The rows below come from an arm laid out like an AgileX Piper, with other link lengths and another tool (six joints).
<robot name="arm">
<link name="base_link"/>
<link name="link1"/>
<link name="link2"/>
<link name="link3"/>
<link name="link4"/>
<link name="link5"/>
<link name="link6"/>
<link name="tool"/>
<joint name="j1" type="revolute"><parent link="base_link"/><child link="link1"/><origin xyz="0 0 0.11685"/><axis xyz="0 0 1"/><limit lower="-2.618" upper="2.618"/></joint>
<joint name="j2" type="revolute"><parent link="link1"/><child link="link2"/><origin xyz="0 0 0"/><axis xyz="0 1 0"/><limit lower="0" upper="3.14"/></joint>
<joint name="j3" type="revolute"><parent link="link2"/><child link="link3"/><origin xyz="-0.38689 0 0.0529"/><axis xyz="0 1 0"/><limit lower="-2.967" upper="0"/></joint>
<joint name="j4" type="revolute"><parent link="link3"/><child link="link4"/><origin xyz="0.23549 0 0.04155"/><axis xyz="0.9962 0 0.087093"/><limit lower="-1.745" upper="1.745"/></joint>
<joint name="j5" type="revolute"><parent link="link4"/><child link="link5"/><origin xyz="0 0 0"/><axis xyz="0 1 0"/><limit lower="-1.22" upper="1.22"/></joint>
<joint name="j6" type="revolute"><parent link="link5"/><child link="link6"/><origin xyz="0.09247 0 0.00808"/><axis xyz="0.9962 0 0.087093"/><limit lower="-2.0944" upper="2.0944"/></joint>
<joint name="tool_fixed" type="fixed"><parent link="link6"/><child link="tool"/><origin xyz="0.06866 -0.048 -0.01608" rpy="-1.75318 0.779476 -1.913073"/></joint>
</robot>
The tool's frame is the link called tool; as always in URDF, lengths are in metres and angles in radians.
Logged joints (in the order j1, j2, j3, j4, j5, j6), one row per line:
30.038 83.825 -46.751 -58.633 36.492 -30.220
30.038 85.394 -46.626 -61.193 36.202 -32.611
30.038 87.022 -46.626 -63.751 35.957 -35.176
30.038 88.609 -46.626 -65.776 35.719 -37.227
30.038 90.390 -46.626 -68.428 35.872 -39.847
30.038 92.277 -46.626 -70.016 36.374 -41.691
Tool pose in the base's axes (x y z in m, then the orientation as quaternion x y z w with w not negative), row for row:
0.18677 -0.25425 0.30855 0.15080 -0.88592 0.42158 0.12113
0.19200 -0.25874 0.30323 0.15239 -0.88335 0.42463 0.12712
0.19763 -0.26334 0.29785 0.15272 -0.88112 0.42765 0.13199
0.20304 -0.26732 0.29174 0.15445 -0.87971 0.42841 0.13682
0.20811 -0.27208 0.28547 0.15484 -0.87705 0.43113 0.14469
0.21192 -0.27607 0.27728 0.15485 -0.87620 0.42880 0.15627
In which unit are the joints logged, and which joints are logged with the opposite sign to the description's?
The joints are logged in degrees. Opposite sign: j1, j6.
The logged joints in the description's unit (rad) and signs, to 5 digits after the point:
-0.52426 1.46302 -0.81596 -1.02334 0.63691 0.52744
-0.52426 1.49041 -0.81378 -1.06802 0.63184 0.56917
-0.52426 1.51882 -0.81378 -1.11266 0.62757 0.61394
-0.52426 1.54652 -0.81378 -1.14801 0.62341 0.64973
-0.52426 1.57760 -0.81378 -1.19429 0.62608 0.69546
-0.52426 1.61054 -0.81378 -1.22201 0.63485 0.72765

